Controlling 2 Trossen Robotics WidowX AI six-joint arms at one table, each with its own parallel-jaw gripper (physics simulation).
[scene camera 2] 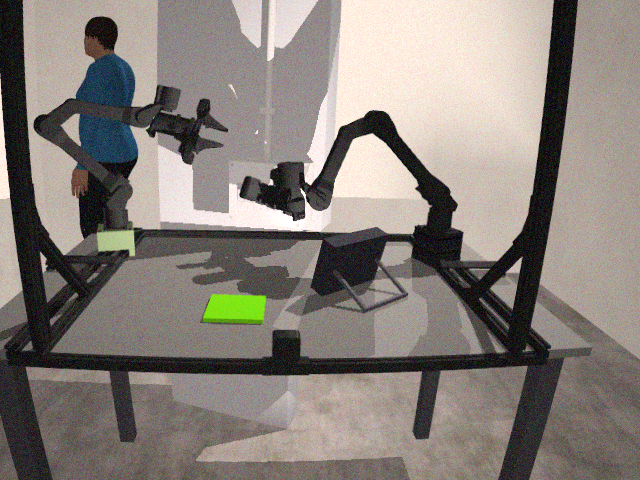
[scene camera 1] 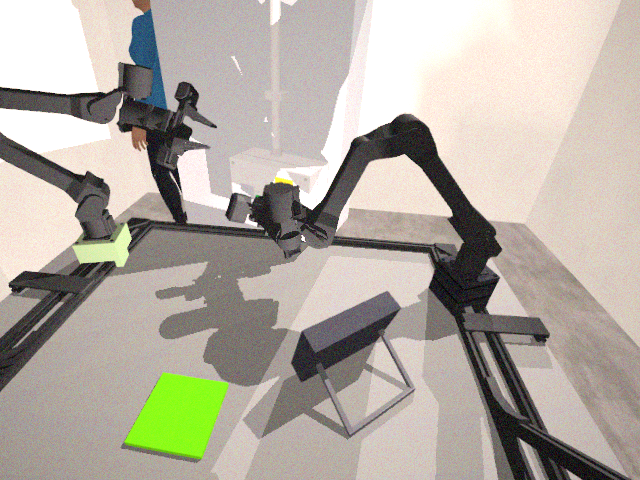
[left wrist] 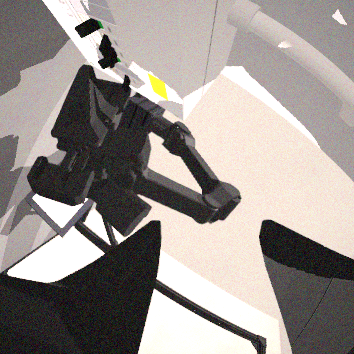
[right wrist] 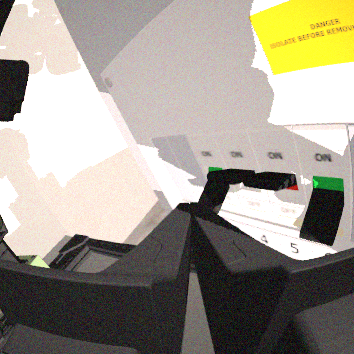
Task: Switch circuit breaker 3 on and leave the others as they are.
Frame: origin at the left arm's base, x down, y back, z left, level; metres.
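Seen in the pictures: left gripper, between the fingertips: (scene camera 2: pixel 225 138) (scene camera 1: pixel 213 137) (left wrist: pixel 211 229); right gripper, between the fingertips: (scene camera 2: pixel 255 193) (scene camera 1: pixel 256 201) (left wrist: pixel 85 65) (right wrist: pixel 188 211); left arm's base, origin of its link: (scene camera 2: pixel 115 226) (scene camera 1: pixel 100 233); right arm's base, origin of its link: (scene camera 2: pixel 439 228) (scene camera 1: pixel 468 267) (left wrist: pixel 154 121).
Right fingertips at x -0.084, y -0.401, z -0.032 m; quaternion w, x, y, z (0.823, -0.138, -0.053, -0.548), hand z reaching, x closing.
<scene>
Pixels of each thing's top centre, then the offset from my right fingertips to it. "spot": a spot on its surface instead.
- white breaker panel, a spot on its surface: (right wrist: pixel 190 100) spot: dy -0.011, dx -0.038, dz +0.037 m
- breaker 3, a spot on its surface: (right wrist: pixel 214 196) spot: dy -0.003, dx +0.015, dz +0.030 m
- breaker 6, a spot on its surface: (right wrist: pixel 322 217) spot: dy -0.054, dx +0.014, dz -0.008 m
- bright green slab, centre of its top: (scene camera 1: pixel 179 410) (scene camera 2: pixel 235 306) dy +0.152, dx +0.148, dz -0.432 m
- yellow danger label, a spot on its surface: (right wrist: pixel 315 37) (left wrist: pixel 155 84) spot: dy -0.065, dx -0.049, dz -0.006 m
A white breaker panel (scene camera 1: pixel 253 167) (scene camera 2: pixel 248 169) (right wrist: pixel 190 100) stands behind the table. In the right wrist view the black lever of breaker 3 (right wrist: pixel 214 196) points down, green showing above it. The levers of breakers 4 and 5 (right wrist: pixel 272 180) tilt up and overlap, red showing under breaker 5's. The lever of breaker 6 (right wrist: pixel 322 217) points down under green. My right gripper (right wrist: pixel 188 211) is shut and empty; its tips overlap the lower end of lever 3 in view. I cannot tell whether they touch. My left gripper (scene camera 1: pixel 212 136) (scene camera 2: pixel 225 137) is partly open, empty, in the air.
A dark tilted box on a wire stand (scene camera 1: pixel 351 322) (scene camera 2: pixel 351 260) and a bright green slab (scene camera 1: pixel 178 415) (scene camera 2: pixel 235 308) are on the table. A yellow danger label (left wrist: pixel 158 86) (right wrist: pixel 315 37) is on the panel. A person (scene camera 1: pixel 143 51) (scene camera 2: pixel 107 108) stands behind the left arm.
</scene>
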